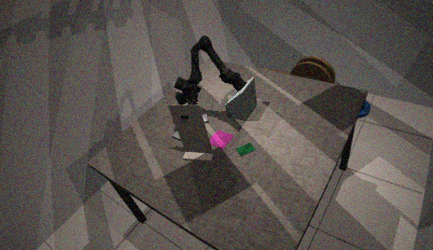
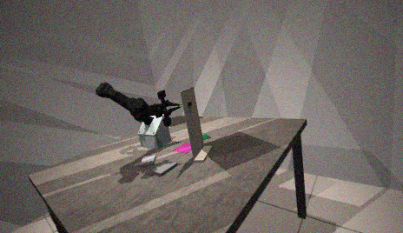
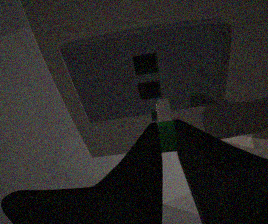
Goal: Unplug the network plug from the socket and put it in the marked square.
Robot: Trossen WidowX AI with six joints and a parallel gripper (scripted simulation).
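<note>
My gripper tip is now 28 cm above the pink patch, 10 cm past it and 6 cm to the right of it. The rest, counted from my gripper tip: upright grey panel 11 cm below, 6 cm ahead, 2 cm to the left.
</note>
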